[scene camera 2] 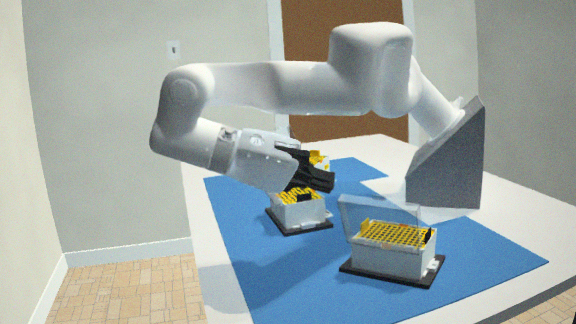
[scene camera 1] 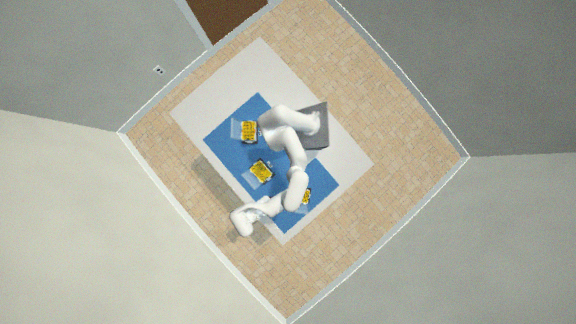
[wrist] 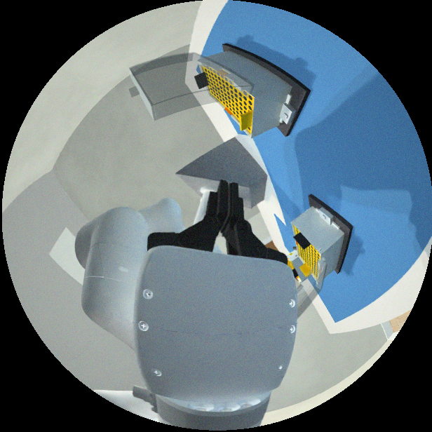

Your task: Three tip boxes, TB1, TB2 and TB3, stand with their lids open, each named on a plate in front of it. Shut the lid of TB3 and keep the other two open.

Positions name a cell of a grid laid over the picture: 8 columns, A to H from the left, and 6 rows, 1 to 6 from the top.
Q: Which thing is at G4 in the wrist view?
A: A tip box.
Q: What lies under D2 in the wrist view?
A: A clear lid.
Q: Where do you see a blue mat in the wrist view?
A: At G3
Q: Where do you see a blue mat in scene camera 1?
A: D3
